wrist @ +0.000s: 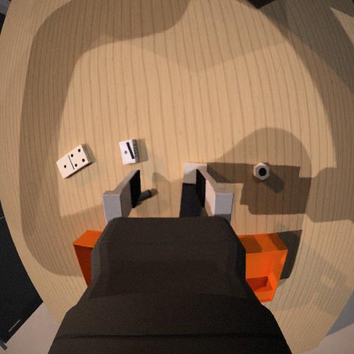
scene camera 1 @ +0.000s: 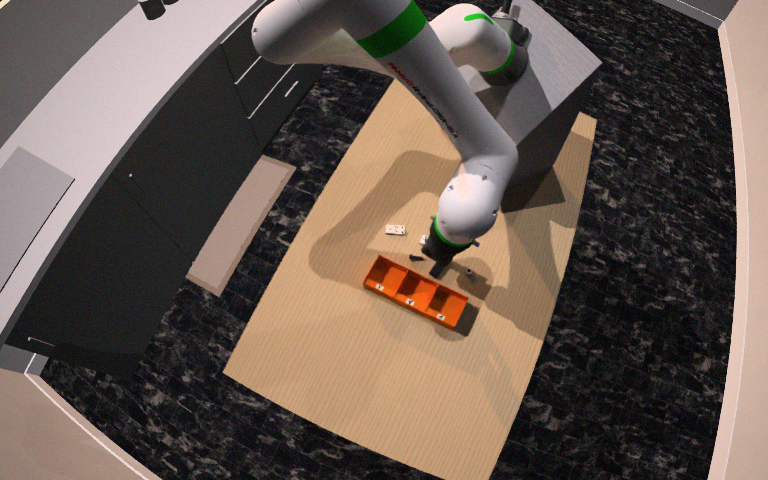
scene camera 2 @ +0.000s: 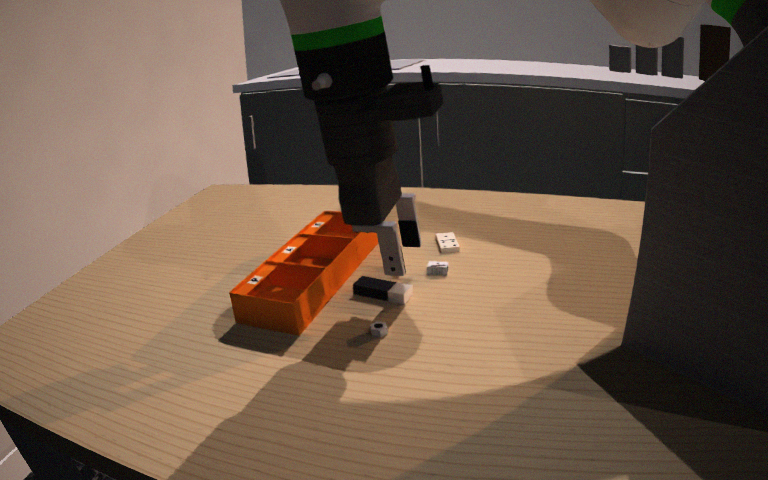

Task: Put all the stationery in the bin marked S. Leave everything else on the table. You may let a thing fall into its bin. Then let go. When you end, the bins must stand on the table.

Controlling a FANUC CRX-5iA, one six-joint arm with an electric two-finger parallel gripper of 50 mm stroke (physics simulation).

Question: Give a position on an orange three-compartment bin row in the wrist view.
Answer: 265,253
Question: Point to an orange three-compartment bin row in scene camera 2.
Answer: At 285,293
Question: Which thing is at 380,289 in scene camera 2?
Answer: A black-and-white eraser.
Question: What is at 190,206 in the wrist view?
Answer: A black-and-white eraser.
